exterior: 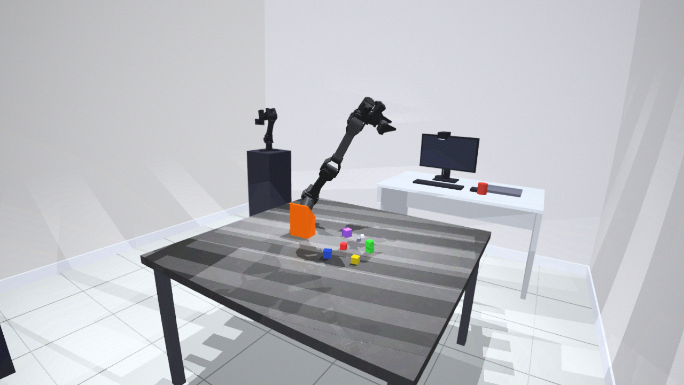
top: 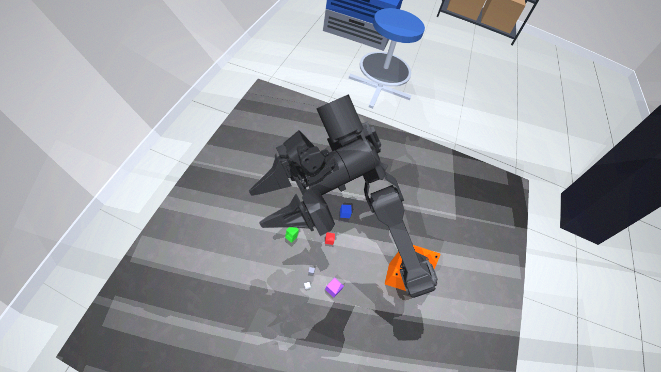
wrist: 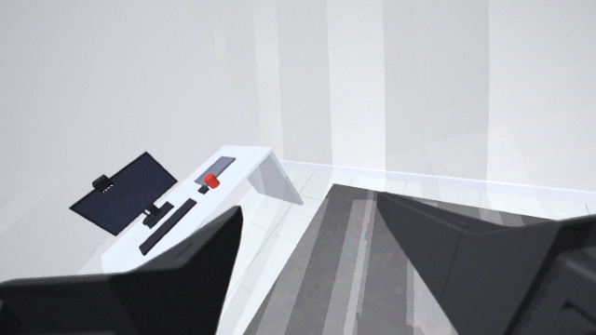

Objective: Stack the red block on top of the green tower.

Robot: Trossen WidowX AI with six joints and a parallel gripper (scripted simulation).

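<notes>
The red block is 90 mm behind my gripper tip, 280 mm to the right of it and 570 mm below it. Round my gripper tip: purple block 170 mm behind, 130 mm to the right, 560 mm below; then yellow block 30 mm ahead, 370 mm to the right, 570 mm below; then blue block 100 mm behind, 400 mm to the right, 570 mm below.
</notes>
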